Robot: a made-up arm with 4 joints.
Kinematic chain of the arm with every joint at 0, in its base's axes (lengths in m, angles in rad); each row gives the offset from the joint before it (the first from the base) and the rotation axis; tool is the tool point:
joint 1: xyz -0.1 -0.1 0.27 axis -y
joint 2: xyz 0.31 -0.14 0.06 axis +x
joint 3: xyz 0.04 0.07 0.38 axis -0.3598 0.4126 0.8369
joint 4: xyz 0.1 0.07 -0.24 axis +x
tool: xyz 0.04 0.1 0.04
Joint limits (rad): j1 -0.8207..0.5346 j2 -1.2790..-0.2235 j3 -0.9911..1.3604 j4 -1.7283..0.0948
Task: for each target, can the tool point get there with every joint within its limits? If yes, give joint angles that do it. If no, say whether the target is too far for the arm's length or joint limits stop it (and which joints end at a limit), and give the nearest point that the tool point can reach.
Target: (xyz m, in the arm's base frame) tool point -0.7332 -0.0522 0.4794
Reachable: no: joint limits stop it (at a limit: joint 1, joint 2, joint 3) | nearest point -0.0083 -0.1204 0.5007 | short by 0.728 m
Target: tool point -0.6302 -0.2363 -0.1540
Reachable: no: joint limits stop it (at a limit: joint 1, joint 2) | nearest point 0.0240 -0.1271 -0.0142 | short by 0.678 m
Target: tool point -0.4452 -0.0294 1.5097
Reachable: no: too far | nearest point 0.2644 -0.0776 0.8942 | short by 0.941 m
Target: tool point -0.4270 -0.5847 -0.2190
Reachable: no: joint limits stop it (at a limit: joint 1, joint 2) | nearest point 0.0495 -0.1737 -0.0262 | short by 0.658 m
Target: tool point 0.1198 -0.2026 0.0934
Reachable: yes | joints -0.6632 -1.0716 0.9778 -1.5769
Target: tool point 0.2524 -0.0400 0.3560
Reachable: yes | joints 0.3303 -0.6706 0.4905 -0.8090
